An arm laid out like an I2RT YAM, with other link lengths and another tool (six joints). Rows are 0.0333 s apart.
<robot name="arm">
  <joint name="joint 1" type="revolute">
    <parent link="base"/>
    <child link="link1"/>
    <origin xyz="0 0 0.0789" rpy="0 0 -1.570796"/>
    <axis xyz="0 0 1"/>
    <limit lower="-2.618" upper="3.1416"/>
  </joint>
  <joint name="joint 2" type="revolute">
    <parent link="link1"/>
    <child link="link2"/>
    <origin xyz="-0.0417 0.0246 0.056" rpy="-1.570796 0 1.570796"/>
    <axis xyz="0 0 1"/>
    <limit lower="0" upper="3.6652"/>
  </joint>
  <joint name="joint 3" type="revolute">
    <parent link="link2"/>
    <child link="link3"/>
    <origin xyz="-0.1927 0 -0.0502" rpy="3.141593 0 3.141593"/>
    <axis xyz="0 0 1"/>
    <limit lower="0" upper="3.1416"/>
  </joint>
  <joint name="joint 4" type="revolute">
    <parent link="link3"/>
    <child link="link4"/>
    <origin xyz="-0.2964 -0.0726 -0.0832" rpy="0 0 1.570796"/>
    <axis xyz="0 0 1"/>
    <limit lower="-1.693" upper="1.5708"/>
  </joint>
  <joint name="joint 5" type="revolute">
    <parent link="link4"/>
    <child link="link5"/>
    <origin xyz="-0.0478 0.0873 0.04" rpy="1.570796 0 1.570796"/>
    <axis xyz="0 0 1"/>
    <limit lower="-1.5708" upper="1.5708"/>
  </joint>
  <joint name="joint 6" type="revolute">
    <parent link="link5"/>
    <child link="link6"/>
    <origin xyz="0.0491 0 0.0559" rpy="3.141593 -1.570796 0"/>
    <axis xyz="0 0 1"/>
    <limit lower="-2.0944" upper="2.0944"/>
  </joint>
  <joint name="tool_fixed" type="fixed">
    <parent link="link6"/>
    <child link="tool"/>
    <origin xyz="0.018 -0.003 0.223" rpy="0 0.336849 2.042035"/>
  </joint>
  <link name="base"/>
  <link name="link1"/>
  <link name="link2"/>
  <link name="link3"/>
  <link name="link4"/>
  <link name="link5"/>
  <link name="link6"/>
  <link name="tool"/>
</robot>
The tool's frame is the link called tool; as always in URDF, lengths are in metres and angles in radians.
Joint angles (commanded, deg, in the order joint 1, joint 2, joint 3, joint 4, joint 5, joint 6), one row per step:
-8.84, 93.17, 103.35, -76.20, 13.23, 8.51
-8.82, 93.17, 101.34, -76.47, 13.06, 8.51
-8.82, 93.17, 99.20, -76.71, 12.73, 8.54
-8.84, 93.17, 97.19, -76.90, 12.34, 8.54
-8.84, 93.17, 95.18, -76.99, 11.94, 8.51
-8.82, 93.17, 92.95, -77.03, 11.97, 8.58
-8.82, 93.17, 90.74, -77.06, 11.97, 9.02
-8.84, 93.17, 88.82, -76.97, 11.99, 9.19
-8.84, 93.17, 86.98, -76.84, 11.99, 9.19
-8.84, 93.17, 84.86, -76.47, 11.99, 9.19
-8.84, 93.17, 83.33, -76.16, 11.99, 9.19
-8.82, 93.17, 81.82, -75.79, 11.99, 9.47
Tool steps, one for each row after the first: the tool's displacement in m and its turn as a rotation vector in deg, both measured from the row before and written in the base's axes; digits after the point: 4 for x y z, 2 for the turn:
-0.0088, 0.0023, -0.0145, 0.50, 2.23, 0.09
-0.0096, 0.0030, -0.0151, 0.68, 2.30, 0.09
-0.0092, 0.0031, -0.0138, 0.70, 2.12, 0.10
-0.0091, 0.0033, -0.0133, 0.70, 2.02, 0.14
-0.0107, 0.0017, -0.0138, 0.33, 2.23, -0.05
-0.0110, 0.0019, -0.0133, 0.42, 2.11, -0.42
-0.0094, 0.0013, -0.0111, 0.28, 1.77, -0.19
-0.0090, 0.0014, -0.0103, 0.26, 1.69, 0.00
-0.0094, 0.0015, -0.0116, 0.27, 1.73, 0.00
-0.0068, 0.0011, -0.0082, 0.19, 1.21, 0.00
-0.0065, 0.0012, -0.0079, 0.18, 1.07, -0.25

